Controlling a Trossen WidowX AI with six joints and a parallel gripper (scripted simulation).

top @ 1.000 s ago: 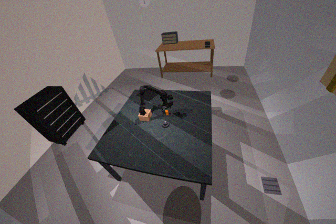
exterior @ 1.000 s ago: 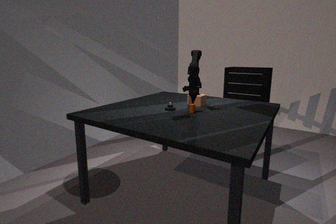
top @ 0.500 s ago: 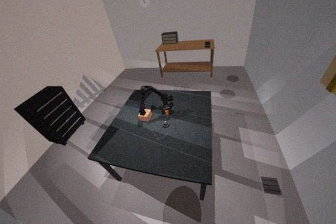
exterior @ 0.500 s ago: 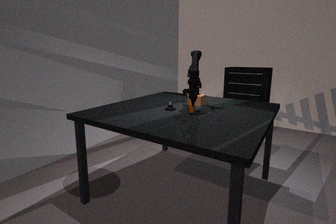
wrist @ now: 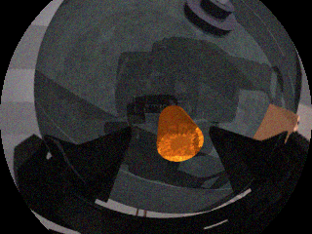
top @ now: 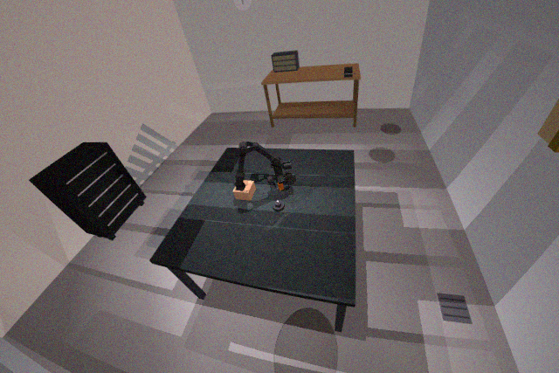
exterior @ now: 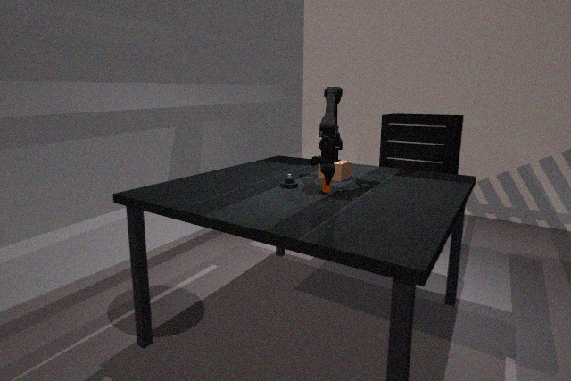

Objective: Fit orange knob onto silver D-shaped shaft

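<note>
The orange knob is 10 mm above my gripper tip. Round my gripper tip: round pedestal 180 mm to the right, 40 mm ahead, 10 mm below.
</note>
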